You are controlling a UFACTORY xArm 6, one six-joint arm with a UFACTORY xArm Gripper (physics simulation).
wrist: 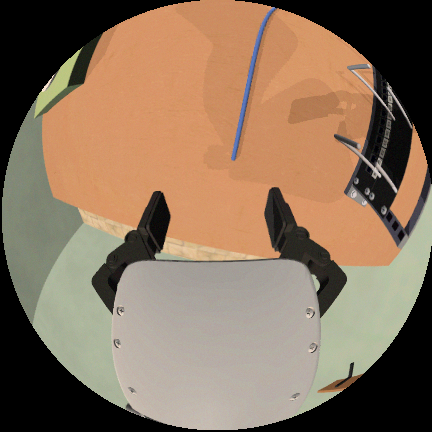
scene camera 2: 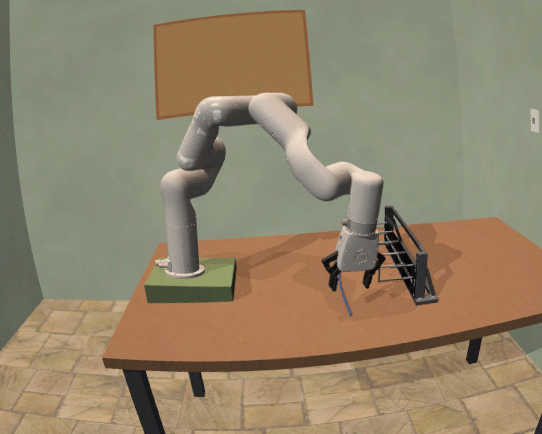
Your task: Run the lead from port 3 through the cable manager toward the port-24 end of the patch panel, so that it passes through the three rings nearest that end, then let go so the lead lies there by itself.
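Note:
The blue lead [scene camera 2: 345, 297] [wrist: 245, 100] runs over the table, apart from the rings where it shows. One end lies free in front of the fingers in the wrist view; the other way it leaves the top of that view, and in the scene view the gripper hides it. My gripper [scene camera 2: 350, 286] [wrist: 215, 201] is open and empty, pointing down above the table on the robot's side of the rack. The patch panel [wrist: 400, 162] is black, in a dark rack [scene camera 2: 421, 275]. Thin grey cable manager rings [scene camera 2: 395, 280] [wrist: 347, 140] stick out towards the gripper. Port numbers are not readable.
The green base block [scene camera 2: 190, 294] [wrist: 60, 95] carries the arm at the table's left end. The rack stands close to the right of my gripper in the scene view. The table's front edge [scene camera 2: 225, 363] runs below. A brown board [scene camera 2: 232, 60] hangs on the wall.

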